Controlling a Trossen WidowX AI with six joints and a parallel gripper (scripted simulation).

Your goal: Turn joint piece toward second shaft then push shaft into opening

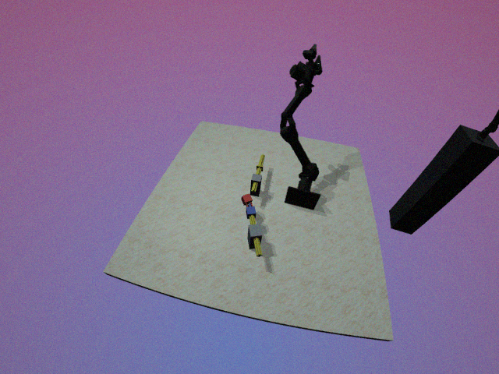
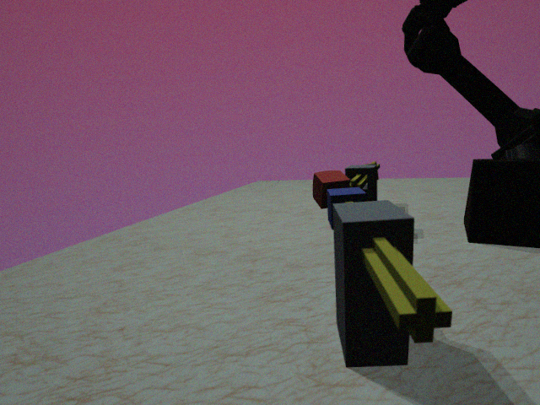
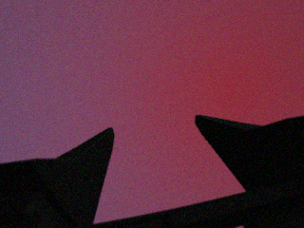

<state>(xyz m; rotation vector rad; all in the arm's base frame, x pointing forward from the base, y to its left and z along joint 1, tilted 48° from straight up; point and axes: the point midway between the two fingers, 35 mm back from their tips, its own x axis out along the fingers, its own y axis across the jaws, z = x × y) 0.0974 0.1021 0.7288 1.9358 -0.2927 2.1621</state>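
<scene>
The red joint piece is 69 cm to the left of my gripper tip, 56 cm below it and 13 cm ahead of it.
</scene>
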